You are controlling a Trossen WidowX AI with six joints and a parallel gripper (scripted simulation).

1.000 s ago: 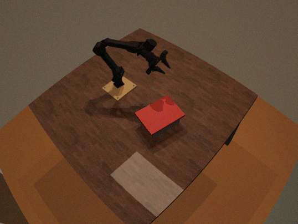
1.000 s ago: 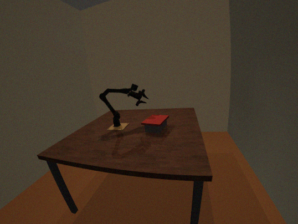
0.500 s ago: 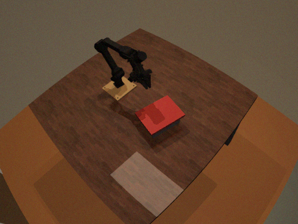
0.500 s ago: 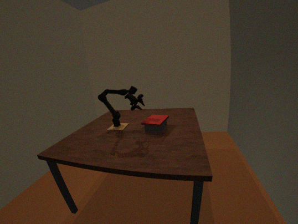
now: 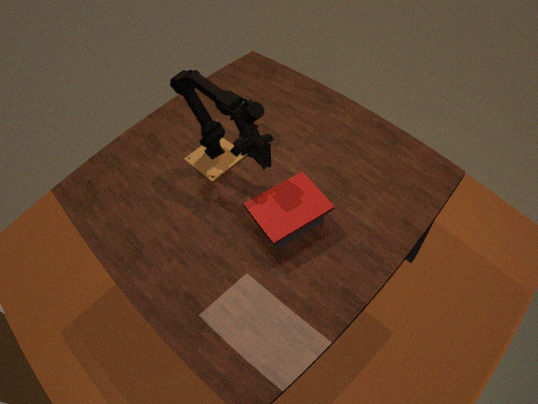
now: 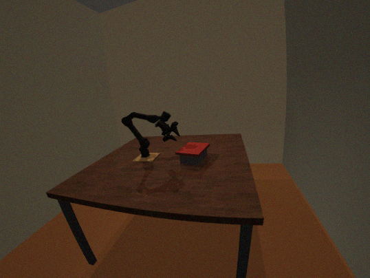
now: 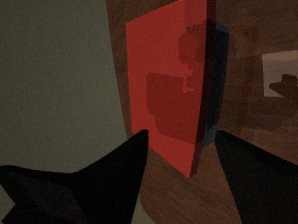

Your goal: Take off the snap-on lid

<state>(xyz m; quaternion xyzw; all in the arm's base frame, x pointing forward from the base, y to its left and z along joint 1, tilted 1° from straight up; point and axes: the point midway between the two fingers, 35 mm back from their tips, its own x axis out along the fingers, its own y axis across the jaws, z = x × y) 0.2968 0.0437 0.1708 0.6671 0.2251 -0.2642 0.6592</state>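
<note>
My gripper tip is now 12 cm short of the lid, 1 cm to the left of it and 7 cm above it. Also, from my gripper tip: storage box 12 cm ahead, 1 cm to the right, 11 cm below.
</note>
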